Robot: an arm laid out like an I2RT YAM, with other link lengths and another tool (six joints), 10 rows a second.
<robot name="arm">
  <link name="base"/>
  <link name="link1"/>
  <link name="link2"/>
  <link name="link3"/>
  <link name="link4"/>
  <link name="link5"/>
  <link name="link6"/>
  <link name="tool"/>
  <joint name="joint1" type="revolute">
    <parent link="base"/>
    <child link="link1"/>
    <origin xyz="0 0 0.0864"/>
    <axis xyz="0 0 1"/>
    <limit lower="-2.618" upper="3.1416"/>
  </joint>
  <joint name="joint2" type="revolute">
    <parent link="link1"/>
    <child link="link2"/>
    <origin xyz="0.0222 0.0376 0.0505"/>
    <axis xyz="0 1 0"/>
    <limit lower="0" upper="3.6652"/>
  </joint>
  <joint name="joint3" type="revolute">
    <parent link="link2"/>
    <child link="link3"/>
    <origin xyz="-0.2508 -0.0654 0"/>
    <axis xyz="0 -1 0"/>
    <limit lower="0" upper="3.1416"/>
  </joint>
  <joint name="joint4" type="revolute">
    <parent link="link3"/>
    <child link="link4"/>
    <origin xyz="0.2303 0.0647 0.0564"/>
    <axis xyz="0 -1 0"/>
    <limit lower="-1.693" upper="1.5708"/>
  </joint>
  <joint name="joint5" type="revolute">
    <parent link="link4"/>
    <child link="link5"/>
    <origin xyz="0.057 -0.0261 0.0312"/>
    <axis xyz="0 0 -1"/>
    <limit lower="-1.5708" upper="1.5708"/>
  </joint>
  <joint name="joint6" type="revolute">
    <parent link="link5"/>
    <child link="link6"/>
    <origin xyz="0.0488 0 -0.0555"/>
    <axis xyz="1 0 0"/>
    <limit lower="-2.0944" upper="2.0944"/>
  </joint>
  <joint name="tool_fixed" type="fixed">
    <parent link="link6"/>
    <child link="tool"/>
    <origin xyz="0.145 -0.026 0" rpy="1.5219 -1.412 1.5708"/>
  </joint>
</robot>
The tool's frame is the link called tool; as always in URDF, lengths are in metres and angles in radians.
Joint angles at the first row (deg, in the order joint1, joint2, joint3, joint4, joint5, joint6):
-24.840, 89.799, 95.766, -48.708, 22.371, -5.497
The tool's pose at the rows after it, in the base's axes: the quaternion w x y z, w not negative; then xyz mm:
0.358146 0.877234 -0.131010 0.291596 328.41 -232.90 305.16
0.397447 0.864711 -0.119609 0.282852 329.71 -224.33 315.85
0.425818 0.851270 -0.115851 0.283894 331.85 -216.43 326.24
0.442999 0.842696 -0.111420 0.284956 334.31 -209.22 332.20
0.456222 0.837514 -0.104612 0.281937 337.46 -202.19 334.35
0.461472 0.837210 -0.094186 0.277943 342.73 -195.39 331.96
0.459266 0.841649 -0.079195 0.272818 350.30 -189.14 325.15
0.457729 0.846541 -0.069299 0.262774 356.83 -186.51 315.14
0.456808 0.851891 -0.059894 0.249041 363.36 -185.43 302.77
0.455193 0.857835 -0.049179 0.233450 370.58 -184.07 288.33
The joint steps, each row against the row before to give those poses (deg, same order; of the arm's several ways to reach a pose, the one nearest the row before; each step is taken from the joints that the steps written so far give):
4.437, 0.153, -0.021, -0.022, 5.945, -2.426
3.934, 0.065, -0.003, 0.416, 6.775, -0.568
3.124, 0.000, 0.002, 0.896, 5.136, -0.001
2.317, 0.131, -0.044, 0.590, 3.344, 0.000
2.055, 0.526, 0.001, 0.196, 2.733, 0.000
1.595, 0.829, -0.002, 0.023, 1.354, -0.066
1.094, 1.116, -0.019, -0.002, -0.042, -0.348
0.503, 1.552, -0.088, 0.000, -0.022, 0.000
0.261, 1.922, -0.089, 0.023, -0.001, -0.002
0.286, 2.253, -0.022, 0.001, -0.065, 0.023

